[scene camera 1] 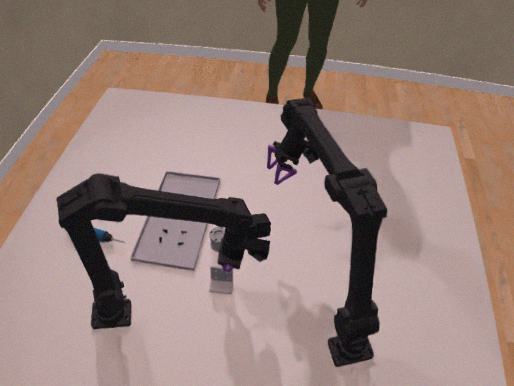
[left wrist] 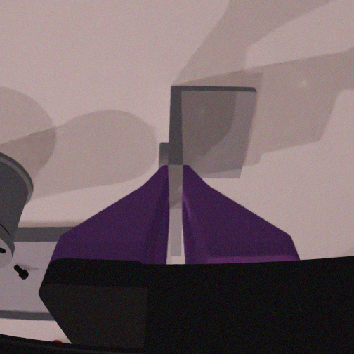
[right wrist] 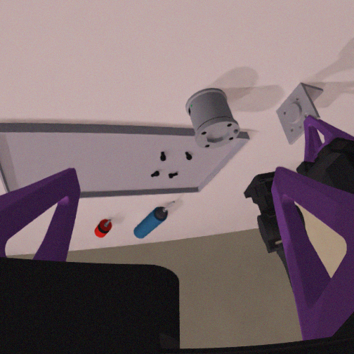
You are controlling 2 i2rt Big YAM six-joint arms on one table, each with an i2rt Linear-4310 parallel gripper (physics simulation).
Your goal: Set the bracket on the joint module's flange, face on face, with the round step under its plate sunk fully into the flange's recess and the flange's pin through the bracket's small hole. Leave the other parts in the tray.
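Places are measured from the left arm's base along level axes (x back, y right, z up), in metres.
Where they show: left gripper, fingertip midpoint: [scene camera 1: 227, 270]; right gripper, fingertip midpoint: [scene camera 1: 272, 176]; left arm's base, link origin: [scene camera 1: 111, 315]; right arm's base, link origin: [scene camera 1: 350, 349].
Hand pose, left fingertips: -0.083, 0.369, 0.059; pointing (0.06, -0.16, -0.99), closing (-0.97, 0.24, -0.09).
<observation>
Each offset is from my left fingertips to the centre of the thing, as dx, dy, dz.
The grey L-shaped bracket @[+0.016, -0.022, -0.022] [scene camera 1: 220, 279] is right of the tray's near corner. My left gripper [scene camera 1: 226, 267] is shut on its upright wall; in the left wrist view the purple fingers [left wrist: 175, 214] pinch the thin wall, with the bracket's other plate [left wrist: 212, 130] beyond them. The right wrist view shows the bracket [right wrist: 298, 112] with the round step on its plate. The grey joint module @[-0.144, -0.013, -0.027] [scene camera 1: 216, 237] stands just behind the bracket, beside the tray; its flange [right wrist: 217, 135] with holes faces up. My right gripper [scene camera 1: 281, 165] is open and empty, high above the table's far middle.
A flat grey tray @[-0.282, -0.148, -0.051] [scene camera 1: 176, 220] holds several small black screws [scene camera 1: 170, 237]. A blue screwdriver @[-0.226, -0.443, -0.039] [scene camera 1: 104, 236] lies left of the tray, and a small red item [right wrist: 102, 227] beside it shows in the right wrist view. A person [scene camera 1: 297, 50] stands behind the table.
</observation>
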